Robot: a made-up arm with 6 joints.
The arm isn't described. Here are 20 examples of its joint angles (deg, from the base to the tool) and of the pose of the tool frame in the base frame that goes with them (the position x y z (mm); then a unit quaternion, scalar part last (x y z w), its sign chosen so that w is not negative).
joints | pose
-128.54 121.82 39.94 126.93 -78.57 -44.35 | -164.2 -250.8 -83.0 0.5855 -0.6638 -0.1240 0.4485
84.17 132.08 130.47 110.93 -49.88 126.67 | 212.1 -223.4 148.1 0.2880 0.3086 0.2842 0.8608
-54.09 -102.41 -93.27 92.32 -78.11 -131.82 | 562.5 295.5 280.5 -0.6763 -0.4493 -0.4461 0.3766
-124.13 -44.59 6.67 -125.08 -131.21 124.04 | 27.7 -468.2 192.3 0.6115 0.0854 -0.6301 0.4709
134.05 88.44 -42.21 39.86 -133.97 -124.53 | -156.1 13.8 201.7 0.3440 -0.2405 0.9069 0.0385
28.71 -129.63 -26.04 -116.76 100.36 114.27 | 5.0 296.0 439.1 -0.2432 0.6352 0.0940 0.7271
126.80 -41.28 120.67 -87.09 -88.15 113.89 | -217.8 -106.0 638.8 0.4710 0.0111 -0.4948 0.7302
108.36 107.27 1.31 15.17 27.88 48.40 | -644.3 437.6 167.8 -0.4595 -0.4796 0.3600 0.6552
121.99 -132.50 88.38 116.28 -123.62 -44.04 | -284.6 -106.1 564.1 0.0556 -0.1070 -0.9694 0.2137
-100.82 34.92 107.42 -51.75 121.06 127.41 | -113.7 384.4 641.5 -0.0876 -0.0735 0.1575 0.9809
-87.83 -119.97 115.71 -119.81 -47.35 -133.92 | -316.1 -410.9 160.1 0.3179 -0.2364 -0.4118 0.8207
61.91 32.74 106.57 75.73 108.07 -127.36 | 202.6 501.5 376.1 -0.5078 0.1386 -0.1583 0.8354
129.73 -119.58 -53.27 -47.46 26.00 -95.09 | -787.8 -225.1 -289.2 0.3682 -0.6076 -0.3724 0.5971
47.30 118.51 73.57 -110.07 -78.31 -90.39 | 56.7 357.4 -226.1 -0.4403 0.6811 0.4667 0.3527
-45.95 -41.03 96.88 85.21 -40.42 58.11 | -67.7 -73.3 397.7 0.2729 -0.2891 -0.4783 0.7831
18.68 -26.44 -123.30 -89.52 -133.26 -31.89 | 43.5 50.9 1112.4 0.3338 -0.3866 0.7862 0.3479
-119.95 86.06 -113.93 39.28 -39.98 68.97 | 409.6 136.0 554.8 0.0592 -0.2789 0.4913 0.8230
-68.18 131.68 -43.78 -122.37 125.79 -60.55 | 444.3 -218.0 5.6 0.8408 -0.4128 -0.1221 0.3282
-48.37 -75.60 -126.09 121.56 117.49 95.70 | 358.0 -286.0 401.3 0.3641 -0.4878 0.4068 0.6812
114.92 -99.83 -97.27 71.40 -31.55 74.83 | -535.7 -99.6 538.8 -0.0716 -0.1750 -0.7212 0.6664
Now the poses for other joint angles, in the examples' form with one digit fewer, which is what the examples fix.
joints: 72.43 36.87 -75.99 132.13 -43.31 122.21
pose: -820 268 28 -0.554 -0.680 0.221 0.425
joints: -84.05 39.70 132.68 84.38 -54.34 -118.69
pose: -16 -49 522 0.324 -0.506 0.457 0.656
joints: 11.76 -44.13 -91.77 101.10 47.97 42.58
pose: 488 50 551 -0.204 0.662 -0.234 0.682
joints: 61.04 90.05 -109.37 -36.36 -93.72 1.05
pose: -453 516 177 0.356 0.639 0.620 0.283
